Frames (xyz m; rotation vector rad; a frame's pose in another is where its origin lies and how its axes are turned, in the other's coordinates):
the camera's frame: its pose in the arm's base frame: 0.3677 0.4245 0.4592 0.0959 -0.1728 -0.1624
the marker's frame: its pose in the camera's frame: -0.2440 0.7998 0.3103 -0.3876 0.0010 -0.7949
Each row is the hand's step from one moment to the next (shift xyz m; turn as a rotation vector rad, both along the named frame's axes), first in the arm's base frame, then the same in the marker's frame.
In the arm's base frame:
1: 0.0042 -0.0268 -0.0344 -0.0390 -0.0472 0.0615
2: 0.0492 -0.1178 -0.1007 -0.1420 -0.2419 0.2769
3: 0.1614 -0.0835 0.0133 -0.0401 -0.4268 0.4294
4: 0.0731 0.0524 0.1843 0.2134 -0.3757 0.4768
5: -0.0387 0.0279 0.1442 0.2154 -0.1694 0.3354
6: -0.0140 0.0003 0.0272 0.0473 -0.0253 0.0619
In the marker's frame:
1: 0.0179 -0.0056 -0.0396 0.0279 -0.0669 0.0478
2: 0.1049 -0.0066 -0.1240 0.1681 -0.2888 0.2091
3: 0.1596 0.0879 -0.0022 0.4023 -0.3253 0.3170
4: 0.0309 0.0611 0.1933 0.5094 -0.0941 0.3817
5: -0.0182 -0.0391 0.1457 0.3172 0.0387 0.2923
6: -0.0031 -0.0156 0.0261 0.0579 0.0166 0.0555

